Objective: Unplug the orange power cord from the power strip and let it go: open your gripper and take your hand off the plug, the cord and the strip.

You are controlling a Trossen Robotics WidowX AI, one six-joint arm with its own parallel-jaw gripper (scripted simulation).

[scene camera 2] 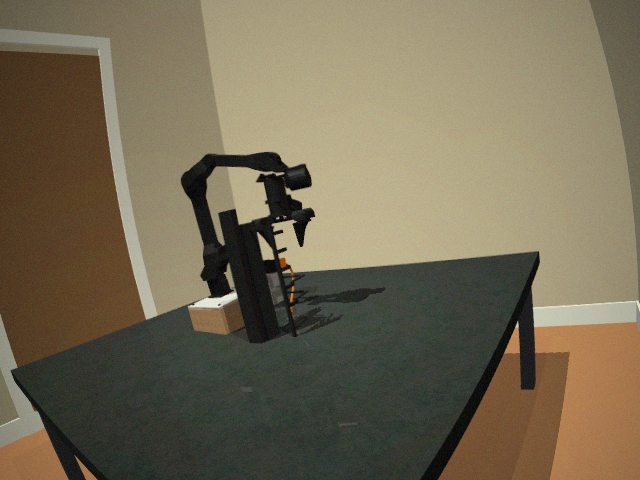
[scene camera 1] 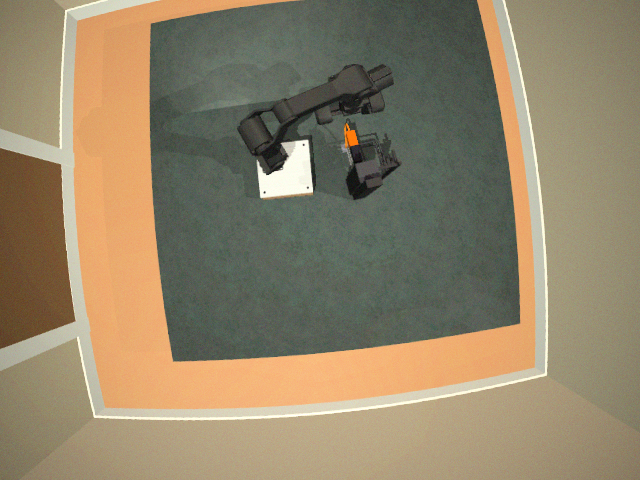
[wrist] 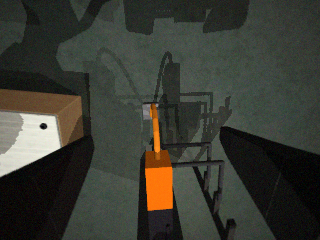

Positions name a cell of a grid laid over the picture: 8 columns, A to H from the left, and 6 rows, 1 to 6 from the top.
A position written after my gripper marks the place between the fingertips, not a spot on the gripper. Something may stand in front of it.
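That's my gripper (scene camera 2: D4) (scene camera 1: E2) (wrist: D4), and it's open, holding nothing.
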